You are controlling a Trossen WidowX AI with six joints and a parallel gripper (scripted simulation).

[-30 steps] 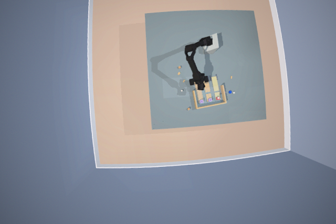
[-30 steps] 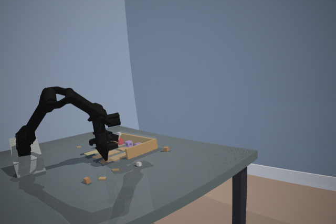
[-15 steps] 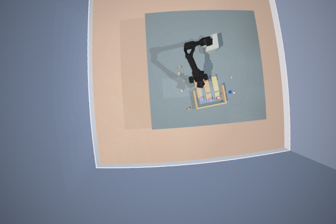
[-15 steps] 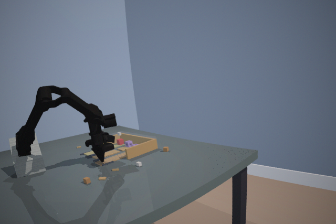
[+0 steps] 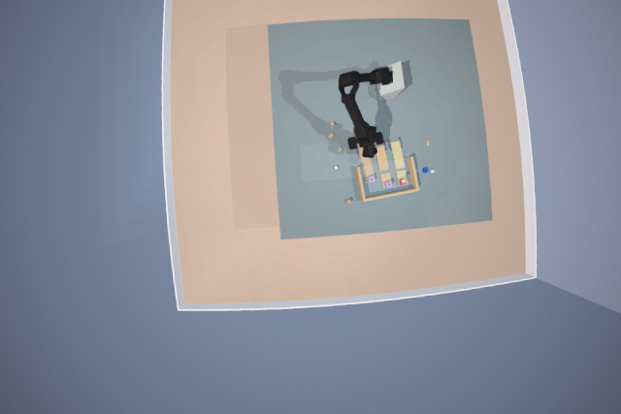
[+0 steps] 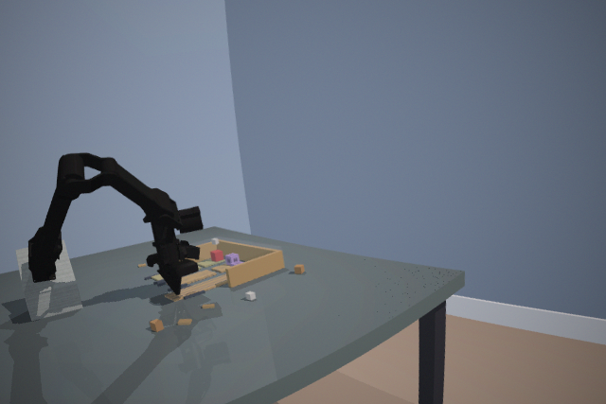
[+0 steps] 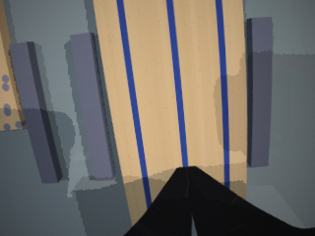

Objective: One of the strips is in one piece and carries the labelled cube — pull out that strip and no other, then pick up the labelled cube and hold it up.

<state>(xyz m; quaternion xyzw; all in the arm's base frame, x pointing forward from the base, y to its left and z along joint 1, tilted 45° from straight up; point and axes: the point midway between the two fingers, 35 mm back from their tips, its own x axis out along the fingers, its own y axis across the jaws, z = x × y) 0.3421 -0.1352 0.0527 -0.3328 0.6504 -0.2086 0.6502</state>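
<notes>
Now: gripper tip 100 mm short of the long striped strip and 20 mm to the right of it.
</notes>
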